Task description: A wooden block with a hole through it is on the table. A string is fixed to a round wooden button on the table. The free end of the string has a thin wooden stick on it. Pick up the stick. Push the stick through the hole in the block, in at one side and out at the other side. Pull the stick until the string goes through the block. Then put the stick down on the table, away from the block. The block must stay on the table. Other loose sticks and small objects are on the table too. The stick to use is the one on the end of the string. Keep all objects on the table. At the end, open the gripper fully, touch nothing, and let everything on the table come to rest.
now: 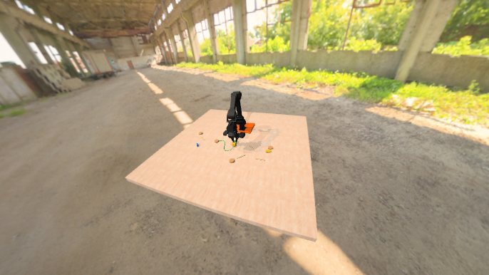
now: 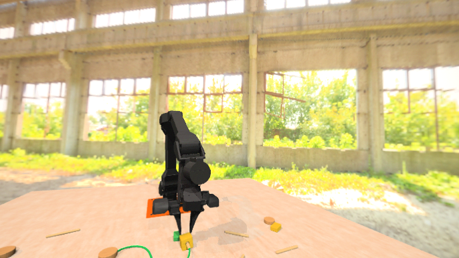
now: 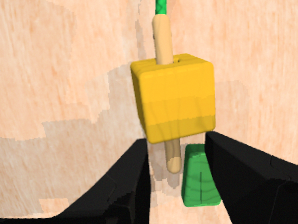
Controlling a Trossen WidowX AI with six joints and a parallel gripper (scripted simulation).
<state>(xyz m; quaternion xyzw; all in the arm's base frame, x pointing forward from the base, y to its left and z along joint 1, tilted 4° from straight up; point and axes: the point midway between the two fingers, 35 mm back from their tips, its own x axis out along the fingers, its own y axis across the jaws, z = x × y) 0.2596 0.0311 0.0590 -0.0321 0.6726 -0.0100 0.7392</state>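
My gripper tip is 30 mm past the small green block, 20 mm to the left of it and 20 mm above it. From my gripper tip the other things lie so: small blue piece (110 mm ahead, 330 mm to the right, 10 mm below); thin wooden stick (30 mm ahead, 10 mm below).
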